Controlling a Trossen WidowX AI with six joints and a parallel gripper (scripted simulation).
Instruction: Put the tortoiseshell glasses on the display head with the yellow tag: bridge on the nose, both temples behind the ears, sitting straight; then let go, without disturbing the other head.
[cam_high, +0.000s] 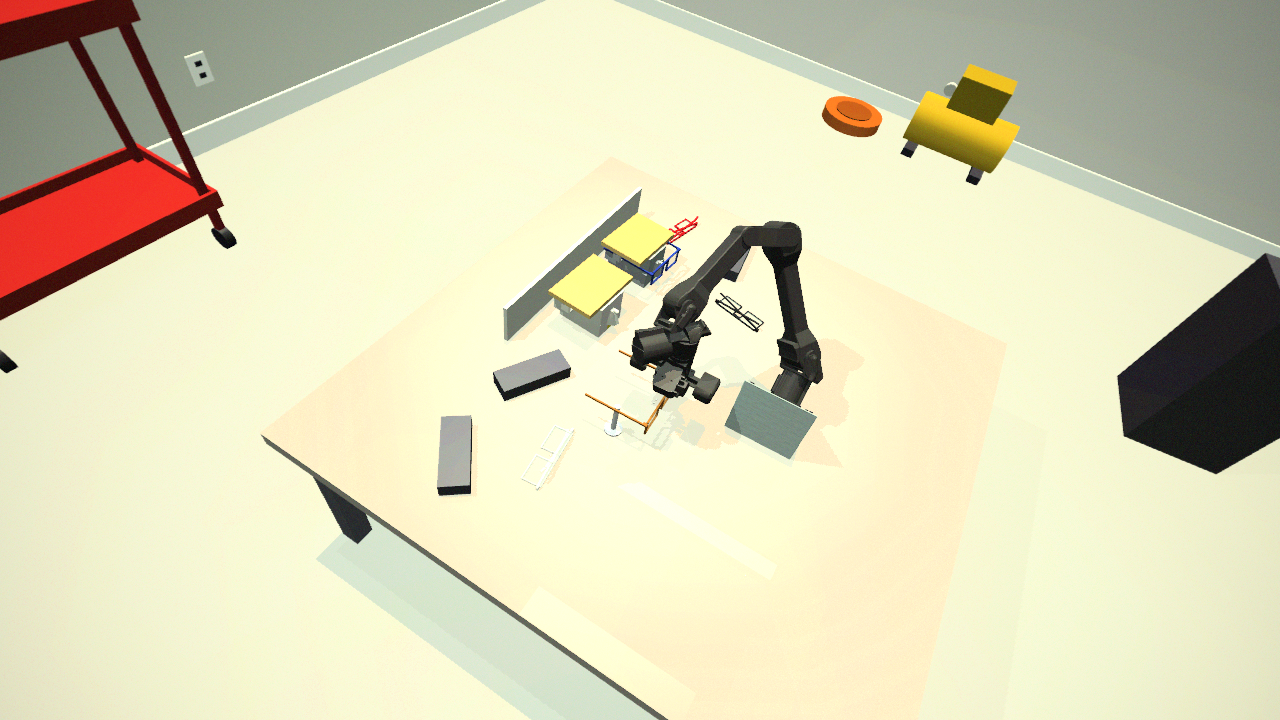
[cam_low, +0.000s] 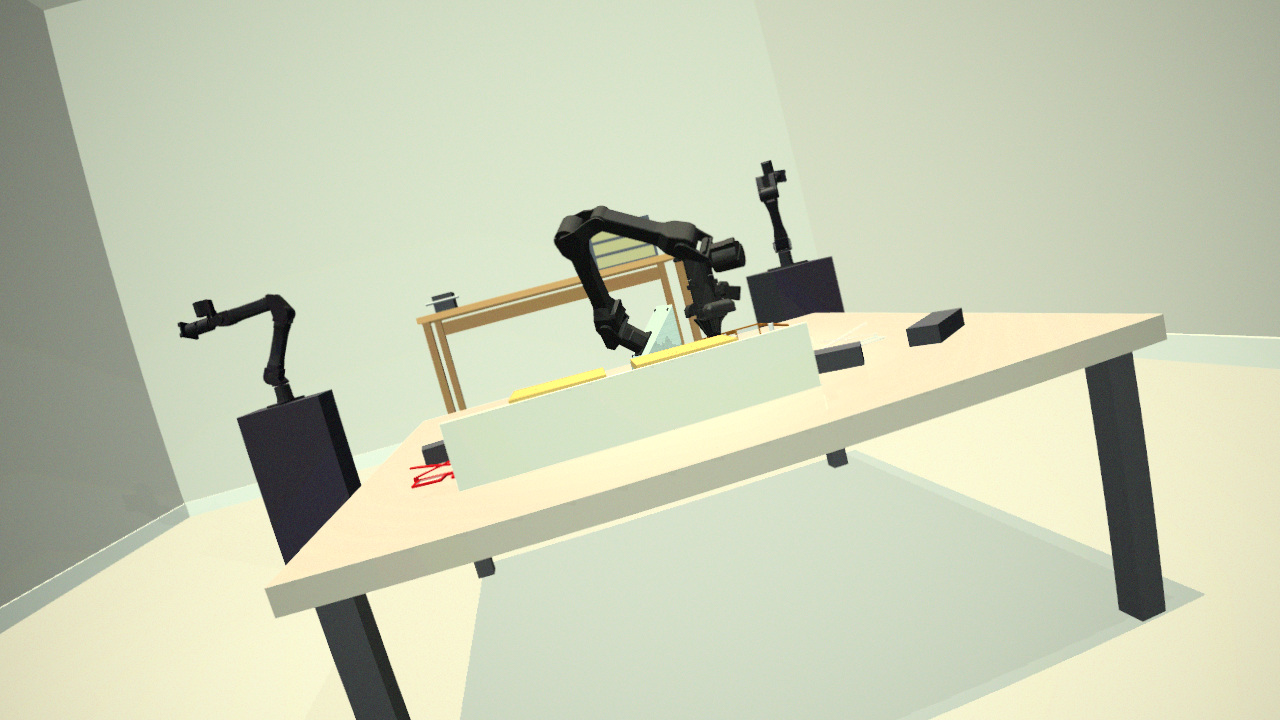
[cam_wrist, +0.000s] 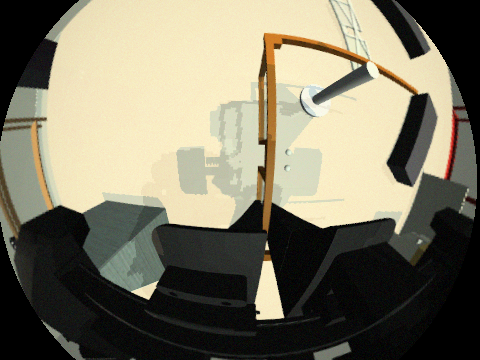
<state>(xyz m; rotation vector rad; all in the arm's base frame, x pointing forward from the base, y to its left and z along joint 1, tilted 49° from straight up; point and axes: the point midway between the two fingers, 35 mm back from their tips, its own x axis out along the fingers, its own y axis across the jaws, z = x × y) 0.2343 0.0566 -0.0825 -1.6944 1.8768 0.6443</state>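
Now: the small white post 100 mm to the left of my gripper tip, 80 mm ahead of it and 40 mm below it. Round my gripper tip: white backboard: 370 mm ahead, 290 mm to the right, 10 mm below.
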